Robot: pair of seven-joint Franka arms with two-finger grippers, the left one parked.
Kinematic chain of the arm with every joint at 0, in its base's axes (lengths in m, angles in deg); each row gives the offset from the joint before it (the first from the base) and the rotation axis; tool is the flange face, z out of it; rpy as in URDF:
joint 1: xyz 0 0 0.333 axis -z
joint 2: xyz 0 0 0 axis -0.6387 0.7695 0
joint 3: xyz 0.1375 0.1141 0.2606 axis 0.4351 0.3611 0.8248
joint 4: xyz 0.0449 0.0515 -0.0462 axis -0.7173 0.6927 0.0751
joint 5: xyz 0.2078 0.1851 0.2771 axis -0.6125 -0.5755 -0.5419
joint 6: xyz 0 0 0 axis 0.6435 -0.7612 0.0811
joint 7: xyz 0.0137 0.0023 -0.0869 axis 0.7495 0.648 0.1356
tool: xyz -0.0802 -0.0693 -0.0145 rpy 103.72 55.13 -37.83
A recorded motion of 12 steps. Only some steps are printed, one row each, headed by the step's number.
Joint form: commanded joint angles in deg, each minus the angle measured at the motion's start. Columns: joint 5, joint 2, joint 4, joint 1, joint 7, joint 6, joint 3.
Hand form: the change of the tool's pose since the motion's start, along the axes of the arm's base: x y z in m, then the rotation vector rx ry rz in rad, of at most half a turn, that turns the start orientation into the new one. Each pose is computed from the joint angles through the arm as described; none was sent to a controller.
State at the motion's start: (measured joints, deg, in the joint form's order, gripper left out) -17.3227 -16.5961 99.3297 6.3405 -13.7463 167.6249 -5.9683
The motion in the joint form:
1: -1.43 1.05 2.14 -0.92 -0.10 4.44 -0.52
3: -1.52 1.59 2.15 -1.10 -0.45 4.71 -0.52
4: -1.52 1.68 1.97 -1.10 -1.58 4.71 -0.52
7: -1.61 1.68 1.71 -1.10 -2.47 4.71 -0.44
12: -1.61 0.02 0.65 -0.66 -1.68 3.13 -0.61
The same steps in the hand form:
1: -0.0070 -0.0018 -0.0182 0.0163 -0.0139 -0.0203
3: -0.0083 -0.0007 -0.0232 0.0139 -0.0090 -0.0250
4: -0.0075 -0.0001 -0.0229 0.0148 -0.0083 -0.0446
7: -0.0066 0.0014 -0.0211 0.0187 -0.0095 -0.0600
12: 0.0016 0.0003 0.0003 0.0320 -0.0262 -0.0542

